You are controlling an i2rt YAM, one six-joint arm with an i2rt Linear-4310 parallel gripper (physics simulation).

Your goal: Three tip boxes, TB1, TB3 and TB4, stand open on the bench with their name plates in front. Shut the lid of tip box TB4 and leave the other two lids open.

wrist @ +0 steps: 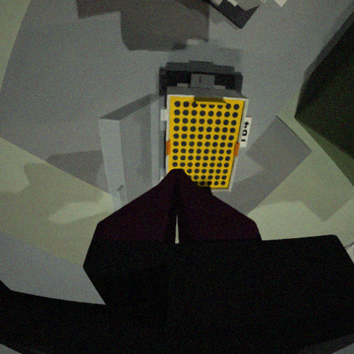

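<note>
Tip box TB4 [204,142] stands at the middle of the wrist view, its yellow rack of dark holes facing up. Its lid [130,145] is open, a grey translucent shell standing out on the left side of the box. Its name plate [245,132] shows at the right side of the box. My gripper [176,177] is shut and empty; its dark fingertips overlap the near left corner of the rack in the view and hide part of it. Whether they touch the box or lid I cannot tell. The name plates of TB1 and TB3 do not show.
A dark holder edge [235,17] with pale pieces shows at the top, cut off by the frame. A large dark green block [330,100] stands at the right. A dark base [172,77] shows behind TB4. Shadows lie across the grey bench.
</note>
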